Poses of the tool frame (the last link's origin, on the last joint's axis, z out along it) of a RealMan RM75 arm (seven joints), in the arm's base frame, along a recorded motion.
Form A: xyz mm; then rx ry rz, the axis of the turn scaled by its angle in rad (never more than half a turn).
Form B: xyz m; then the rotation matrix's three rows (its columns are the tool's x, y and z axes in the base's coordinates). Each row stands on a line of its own. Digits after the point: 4 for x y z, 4 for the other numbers.
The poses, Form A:
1: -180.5 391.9 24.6 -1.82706 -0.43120 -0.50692
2: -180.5 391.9 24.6 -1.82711 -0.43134 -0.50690
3: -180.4 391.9 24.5 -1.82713 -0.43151 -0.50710
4: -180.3 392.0 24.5 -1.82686 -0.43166 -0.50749
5: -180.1 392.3 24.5 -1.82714 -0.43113 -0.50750
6: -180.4 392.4 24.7 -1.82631 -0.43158 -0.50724
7: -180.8 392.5 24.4 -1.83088 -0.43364 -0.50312
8: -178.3 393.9 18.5 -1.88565 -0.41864 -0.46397
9: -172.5 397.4 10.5 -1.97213 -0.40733 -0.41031
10: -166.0 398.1 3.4 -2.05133 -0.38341 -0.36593
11: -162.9 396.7 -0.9 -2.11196 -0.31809 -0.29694
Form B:
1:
-0.1805 0.3919 0.0246
0.8401 0.5271 0.1279
0.0417 -0.2979 0.9537
0.5408 -0.7958 -0.2723

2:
-0.1805 0.3919 0.0246
0.8401 0.5272 0.1279
0.0418 -0.2980 0.9537
0.5409 -0.7958 -0.2724

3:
-0.1804 0.3919 0.0245
0.8399 0.5274 0.1279
0.0419 -0.2980 0.9536
0.5410 -0.7957 -0.2724

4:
-0.1803 0.3920 0.0245
0.8398 0.5277 0.1280
0.0417 -0.2978 0.9537
0.5414 -0.7955 -0.2721

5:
-0.1801 0.3923 0.0245
0.8399 0.5273 0.1284
0.0414 -0.2982 0.9536
0.5411 -0.7956 -0.2723

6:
-0.1804 0.3924 0.0247
0.8398 0.5276 0.1278
0.0416 -0.2973 0.9539
0.5412 -0.7958 -0.2717

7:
-0.1808 0.3925 0.0244
0.8409 0.5265 0.1252
0.0461 -0.3002 0.9528
0.5392 -0.7954 -0.2767

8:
-0.1783 0.3939 0.0185
0.8611 0.4945 0.1184
0.0672 -0.3415 0.9375
0.5040 -0.7993 -0.3273

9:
-0.1725 0.3974 0.0105
0.8840 0.4554 0.1054
0.1021 -0.4080 0.9072
0.4562 -0.7912 -0.4072

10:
-0.1660 0.3981 0.0034
0.9048 0.4139 0.0999
0.1190 -0.4711 0.8740
0.4088 -0.7789 -0.4755

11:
-0.1629 0.3967 -0.0009
0.9368 0.3391 0.0865
0.1096 -0.5189 0.8478
0.3324 -0.7847 -0.5232

